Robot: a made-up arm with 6 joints.
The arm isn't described. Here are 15 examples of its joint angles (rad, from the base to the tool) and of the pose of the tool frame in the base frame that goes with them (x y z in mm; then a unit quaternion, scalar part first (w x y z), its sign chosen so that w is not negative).
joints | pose
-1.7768 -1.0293 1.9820 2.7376 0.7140 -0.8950 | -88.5 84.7 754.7 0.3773 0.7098 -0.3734 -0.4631
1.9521 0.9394 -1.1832 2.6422 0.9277 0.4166 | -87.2 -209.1 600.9 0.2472 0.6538 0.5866 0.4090
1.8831 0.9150 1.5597 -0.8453 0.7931 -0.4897 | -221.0 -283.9 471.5 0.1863 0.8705 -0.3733 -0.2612
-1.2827 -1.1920 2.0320 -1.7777 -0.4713 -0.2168 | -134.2 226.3 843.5 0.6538 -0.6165 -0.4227 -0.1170
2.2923 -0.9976 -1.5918 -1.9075 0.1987 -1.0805 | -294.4 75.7 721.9 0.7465 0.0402 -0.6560 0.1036
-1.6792 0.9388 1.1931 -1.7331 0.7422 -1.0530 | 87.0 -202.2 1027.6 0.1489 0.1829 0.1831 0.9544
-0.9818 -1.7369 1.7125 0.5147 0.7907 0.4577 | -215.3 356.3 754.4 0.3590 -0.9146 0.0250 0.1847
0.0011 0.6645 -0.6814 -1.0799 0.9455 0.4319 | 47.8 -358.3 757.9 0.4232 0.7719 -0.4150 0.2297
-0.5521 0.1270 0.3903 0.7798 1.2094 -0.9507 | 34.4 -71.6 1152.7 0.8916 -0.1892 -0.1109 -0.3962
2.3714 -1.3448 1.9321 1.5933 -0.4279 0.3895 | -64.7 134.0 748.0 0.8098 0.1398 0.0971 -0.5614
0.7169 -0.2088 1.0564 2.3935 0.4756 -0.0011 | -157.5 87.7 833.4 0.4449 -0.8017 0.3904 -0.0829
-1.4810 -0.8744 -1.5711 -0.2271 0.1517 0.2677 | 248.2 133.6 652.3 0.2933 0.5608 0.2456 0.7343
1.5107 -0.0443 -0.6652 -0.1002 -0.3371 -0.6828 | -331.3 -165.3 718.6 0.1903 -0.3831 -0.8918 0.1472
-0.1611 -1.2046 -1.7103 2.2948 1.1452 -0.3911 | -143.5 92.8 919.9 0.0394 0.2740 0.2316 -0.9326
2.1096 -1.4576 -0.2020 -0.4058 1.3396 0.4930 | -322.6 109.2 542.7 0.2168 -0.5585 -0.7851 0.1571
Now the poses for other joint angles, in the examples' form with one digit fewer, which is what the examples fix.
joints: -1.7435 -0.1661 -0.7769 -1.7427 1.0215 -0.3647
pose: 35 -258 710 0.296 0.434 0.468 -0.710
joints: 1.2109 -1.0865 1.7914 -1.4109 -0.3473 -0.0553
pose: -139 194 555 0.028 -0.181 -0.807 -0.562
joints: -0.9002 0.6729 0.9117 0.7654 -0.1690 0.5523
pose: 141 -223 983 0.639 -0.083 0.630 0.433
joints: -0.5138 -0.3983 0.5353 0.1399 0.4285 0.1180
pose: -7 45 1155 0.873 -0.440 0.039 0.207
